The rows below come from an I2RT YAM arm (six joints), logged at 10 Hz.
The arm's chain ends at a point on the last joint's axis. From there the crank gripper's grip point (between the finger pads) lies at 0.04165 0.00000 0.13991 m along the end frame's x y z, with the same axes.
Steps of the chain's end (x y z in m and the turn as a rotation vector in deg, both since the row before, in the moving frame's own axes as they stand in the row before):
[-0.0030 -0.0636 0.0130 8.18 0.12 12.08]
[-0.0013 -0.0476 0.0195 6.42 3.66 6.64]
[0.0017 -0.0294 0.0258 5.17 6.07 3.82]
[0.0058 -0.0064 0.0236 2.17 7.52 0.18]
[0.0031 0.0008 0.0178 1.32 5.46 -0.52]
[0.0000 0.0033 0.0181 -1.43 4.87 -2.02]
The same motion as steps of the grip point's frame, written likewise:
[-0.0015 -0.0746 0.0121 8.18 0.12 12.08]
[0.0081 -0.0577 0.0160 6.42 3.66 6.64]
[0.0166 -0.0385 0.0202 5.17 6.07 3.82]
[0.0238 -0.0114 0.0168 2.17 7.52 0.18]
[0.0162 -0.0028 0.0132 1.32 5.46 -0.52]
[0.0118 0.0051 0.0140 -1.43 4.87 -2.02]

